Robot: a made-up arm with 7 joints.
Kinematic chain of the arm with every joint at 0, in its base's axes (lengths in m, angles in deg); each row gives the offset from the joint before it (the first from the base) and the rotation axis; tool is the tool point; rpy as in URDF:
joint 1: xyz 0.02 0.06 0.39 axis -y
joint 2: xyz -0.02 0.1 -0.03 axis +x
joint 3: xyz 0 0.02 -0.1 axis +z
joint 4: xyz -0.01 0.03 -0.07 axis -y
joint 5: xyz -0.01 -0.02 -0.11 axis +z
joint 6: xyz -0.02 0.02 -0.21 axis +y
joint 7: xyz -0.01 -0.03 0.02 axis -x
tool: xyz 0.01 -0.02 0.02 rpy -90 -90 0
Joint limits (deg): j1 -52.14..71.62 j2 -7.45..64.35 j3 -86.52..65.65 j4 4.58..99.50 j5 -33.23..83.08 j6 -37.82..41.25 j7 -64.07..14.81
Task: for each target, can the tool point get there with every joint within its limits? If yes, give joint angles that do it. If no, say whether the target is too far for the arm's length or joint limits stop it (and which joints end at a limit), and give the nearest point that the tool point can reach.
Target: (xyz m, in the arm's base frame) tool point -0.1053 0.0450 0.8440
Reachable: no: joint limits stop it (at a limit: joint 1, joint 2, joint 4, joint 5, joint 6, joint 7) | nearest point 0.0405 0.3075 0.6421 | short by 0.362 m
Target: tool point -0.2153 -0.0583 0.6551
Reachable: no: joint limits stop it (at a limit: joint 1, joint 2, joint 3, joint 4, joint 6) | nearest point -0.0954 -0.1071 0.3563 | short by 0.326 m
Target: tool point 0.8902 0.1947 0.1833
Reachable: no: too far | nearest point 0.5125 0.1794 0.2470 | short by 0.383 m
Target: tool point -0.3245 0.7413 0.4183
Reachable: no: too far | nearest point -0.1873 0.6040 0.3068 | short by 0.224 m
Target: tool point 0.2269 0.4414 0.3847
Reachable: yes | joints -3.20 56.95 41.43 89.76 6.80 -31.36 -8.92
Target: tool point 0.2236 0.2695 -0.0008
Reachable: yes | joints 1.26 18.52 -2.24 52.73 -13.46 30.79 -56.52
